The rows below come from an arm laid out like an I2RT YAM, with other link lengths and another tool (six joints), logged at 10 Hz.
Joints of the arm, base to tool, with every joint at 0 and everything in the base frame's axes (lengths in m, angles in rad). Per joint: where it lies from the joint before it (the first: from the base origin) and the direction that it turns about. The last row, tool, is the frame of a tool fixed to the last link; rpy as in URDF.
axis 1: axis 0 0 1 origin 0.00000 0.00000 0.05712
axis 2: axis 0 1 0 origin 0.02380 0.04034 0.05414
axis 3: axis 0 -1 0 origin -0.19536 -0.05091 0.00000
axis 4: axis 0 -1 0 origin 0.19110 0.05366 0.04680
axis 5: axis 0 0 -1 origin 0.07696 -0.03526 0.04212
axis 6: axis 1 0 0 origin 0.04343 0.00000 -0.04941
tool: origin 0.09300 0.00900 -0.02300 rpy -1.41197 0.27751 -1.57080
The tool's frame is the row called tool.
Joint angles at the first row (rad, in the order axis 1, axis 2, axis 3, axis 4, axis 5, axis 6):
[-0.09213, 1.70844, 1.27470, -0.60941, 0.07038, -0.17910]
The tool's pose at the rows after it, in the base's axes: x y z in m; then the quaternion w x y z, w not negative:
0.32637 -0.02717 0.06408 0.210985 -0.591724 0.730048 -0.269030
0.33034 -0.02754 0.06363 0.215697 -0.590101 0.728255 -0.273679
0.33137 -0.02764 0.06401 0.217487 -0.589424 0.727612 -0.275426
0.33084 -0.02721 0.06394 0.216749 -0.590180 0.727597 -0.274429
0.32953 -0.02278 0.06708 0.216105 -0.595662 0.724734 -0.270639
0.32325 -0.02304 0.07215 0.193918 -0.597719 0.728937 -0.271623
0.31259 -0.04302 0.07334 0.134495 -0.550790 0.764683 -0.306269
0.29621 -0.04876 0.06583 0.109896 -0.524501 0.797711 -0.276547
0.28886 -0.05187 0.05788 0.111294 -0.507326 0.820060 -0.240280
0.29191 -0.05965 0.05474 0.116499 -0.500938 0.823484 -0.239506
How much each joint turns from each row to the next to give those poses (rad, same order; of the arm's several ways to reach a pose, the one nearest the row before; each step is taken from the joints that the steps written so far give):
[-0.00001, 0.01410, -0.00041, 0.02176, 0.00000, -0.00039]
[0.00002, 0.00766, 0.00043, 0.02134, 0.00001, -0.00037]
[-0.00001, -0.00004, -0.00043, 0.00573, -0.00001, -0.00001]
[0.00114, -0.00035, 0.00042, -0.00343, 0.00000, 0.00000]
[0.01297, -0.00494, 0.01375, -0.02594, 0.00000, 0.00038]
[0.01334, -0.00462, 0.03313, -0.07056, 0.03890, 0.00953]
[-0.00989, 0.00039, 0.01110, -0.05496, 0.14536, 0.09082]
[-0.03511, 0.00651, -0.00342, -0.07246, -0.01603, 0.06254]
[-0.04614, 0.01639, -0.00459, -0.02443, -0.06751, 0.02176]
[-0.03093, 0.01486, -0.00002, 0.02557, -0.01718, -0.01491]

